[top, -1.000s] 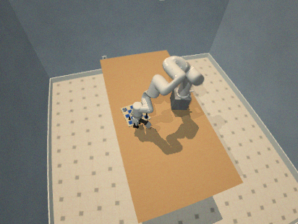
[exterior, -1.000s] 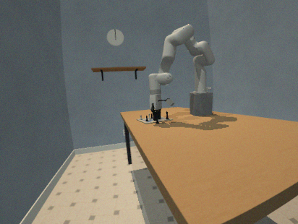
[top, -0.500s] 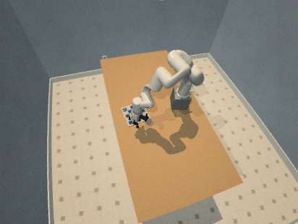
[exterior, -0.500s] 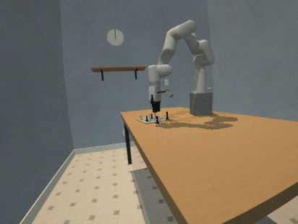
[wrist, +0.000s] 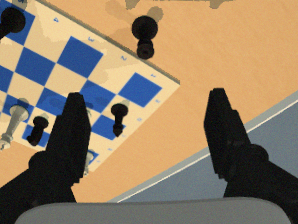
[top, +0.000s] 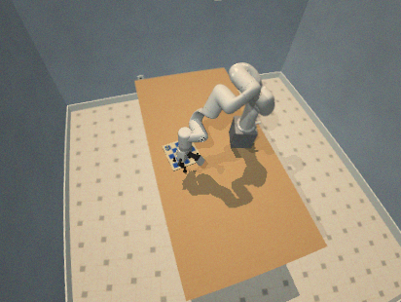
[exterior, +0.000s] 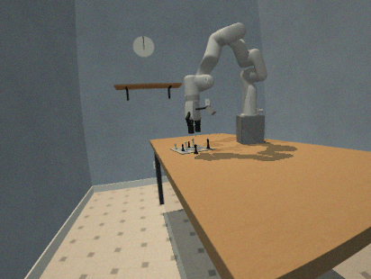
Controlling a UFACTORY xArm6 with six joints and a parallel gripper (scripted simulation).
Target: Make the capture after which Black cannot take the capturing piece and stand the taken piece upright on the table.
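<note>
Now: hand 3 cm short of the white piece, 13 cm to the left of it and 10 cm above it. Also, from my hand: black piece: 6 cm ahead, 9 cm to the right, 10 cm below; then chessboard: 14 cm to the right, 13 cm below.
</note>
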